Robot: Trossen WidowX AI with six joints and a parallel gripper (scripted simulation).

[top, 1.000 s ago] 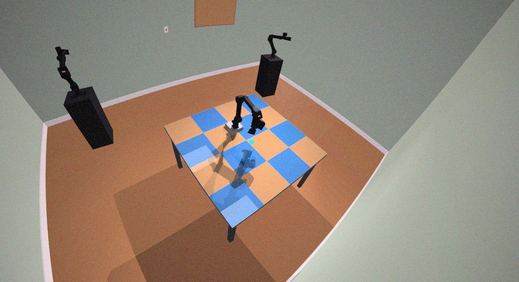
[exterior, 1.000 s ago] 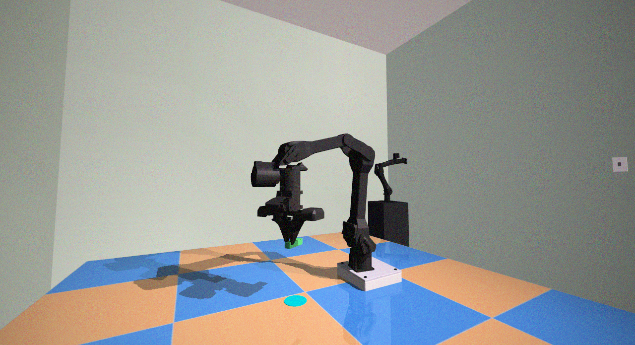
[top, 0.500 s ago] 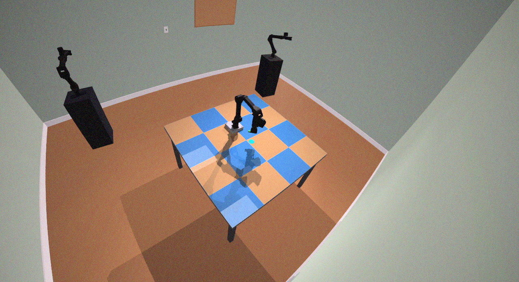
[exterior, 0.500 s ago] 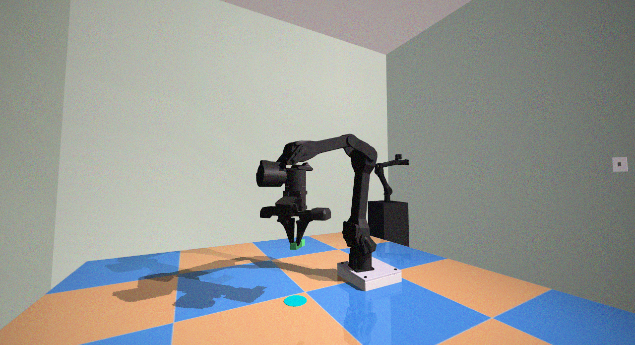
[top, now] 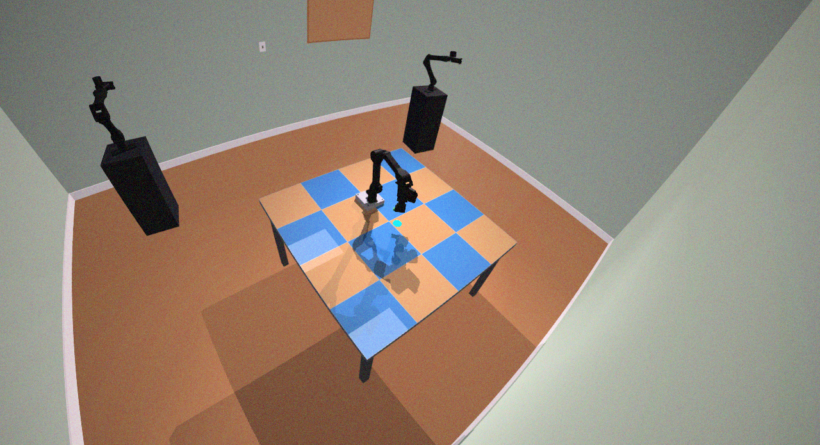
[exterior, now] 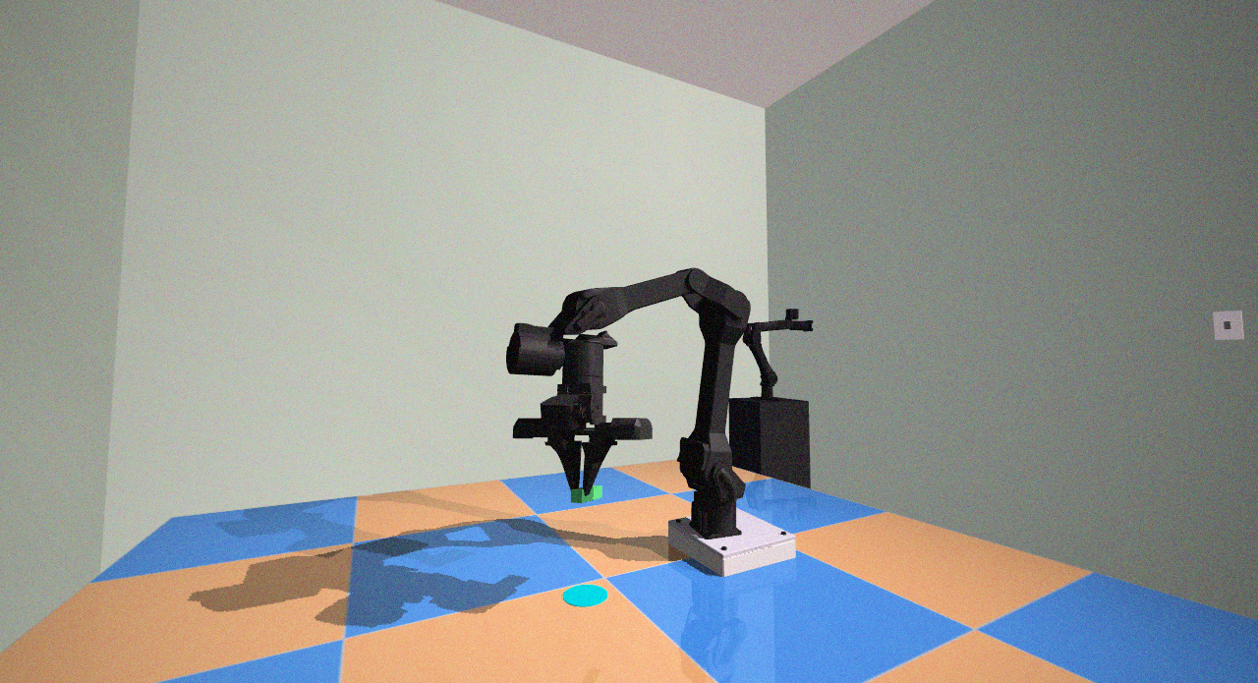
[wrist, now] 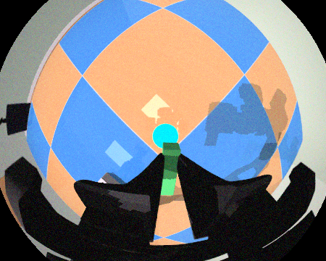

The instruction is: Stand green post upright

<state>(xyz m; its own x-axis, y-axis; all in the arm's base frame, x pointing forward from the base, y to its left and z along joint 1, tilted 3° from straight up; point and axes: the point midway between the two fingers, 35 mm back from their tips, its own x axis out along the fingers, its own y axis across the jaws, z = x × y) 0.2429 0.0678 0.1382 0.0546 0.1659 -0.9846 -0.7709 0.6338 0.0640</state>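
The cyan circle is 1 cm behind my gripper tip, 1 cm to the right of it and 13 cm below it. Also, from my gripper tip: green post: 1 cm behind, 2 cm to the right.
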